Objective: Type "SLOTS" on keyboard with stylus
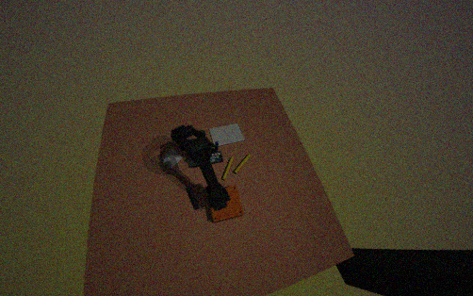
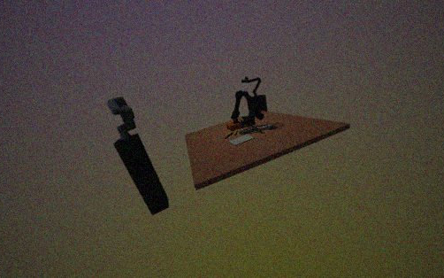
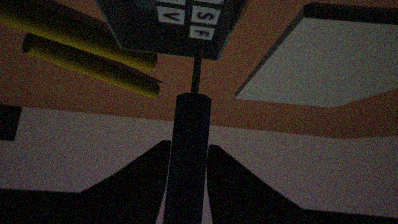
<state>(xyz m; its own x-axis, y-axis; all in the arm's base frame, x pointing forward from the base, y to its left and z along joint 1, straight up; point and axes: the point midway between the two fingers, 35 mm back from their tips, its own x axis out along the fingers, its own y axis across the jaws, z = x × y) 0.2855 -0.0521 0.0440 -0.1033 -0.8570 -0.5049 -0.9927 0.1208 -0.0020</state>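
The L key is 80 mm below my gripper tip, 70 mm to the left of it and 10 mm ahead of it. Also, from my gripper tip: O key 90 mm to the left, 80 mm below, 10 mm ahead; then stylus tip 50 mm below; then blue stylus 10 mm below.
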